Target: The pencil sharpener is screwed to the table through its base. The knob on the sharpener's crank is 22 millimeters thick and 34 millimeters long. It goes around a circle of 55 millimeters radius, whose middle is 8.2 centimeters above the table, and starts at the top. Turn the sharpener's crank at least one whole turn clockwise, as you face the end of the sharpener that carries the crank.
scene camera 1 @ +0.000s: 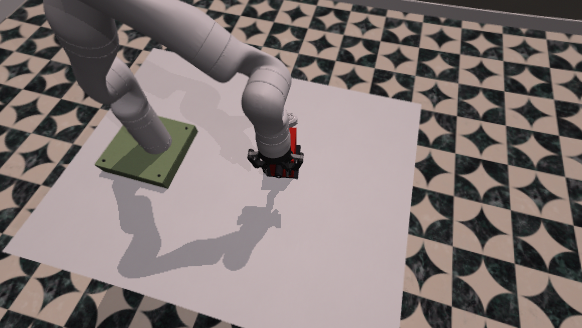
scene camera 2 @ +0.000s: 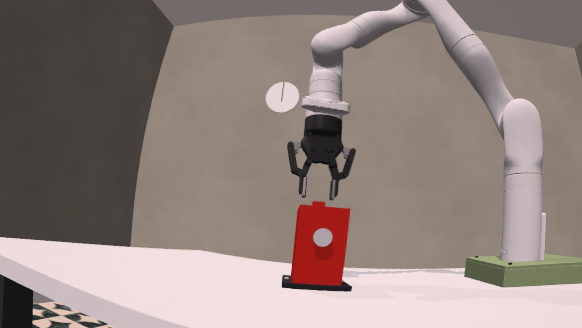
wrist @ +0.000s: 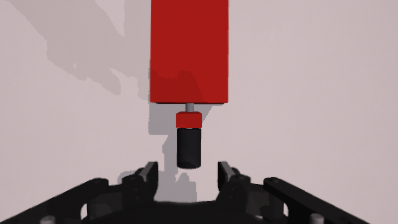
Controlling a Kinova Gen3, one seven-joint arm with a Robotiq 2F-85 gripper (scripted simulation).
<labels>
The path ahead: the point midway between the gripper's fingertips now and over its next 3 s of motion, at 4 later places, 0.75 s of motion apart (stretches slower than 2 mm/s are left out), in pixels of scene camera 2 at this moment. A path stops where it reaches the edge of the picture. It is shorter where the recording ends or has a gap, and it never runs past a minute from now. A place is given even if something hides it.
My gripper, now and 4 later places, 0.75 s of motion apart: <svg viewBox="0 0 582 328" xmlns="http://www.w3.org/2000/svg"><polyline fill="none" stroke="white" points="317,198 316,203 315,214 315,218 311,219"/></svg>
</labels>
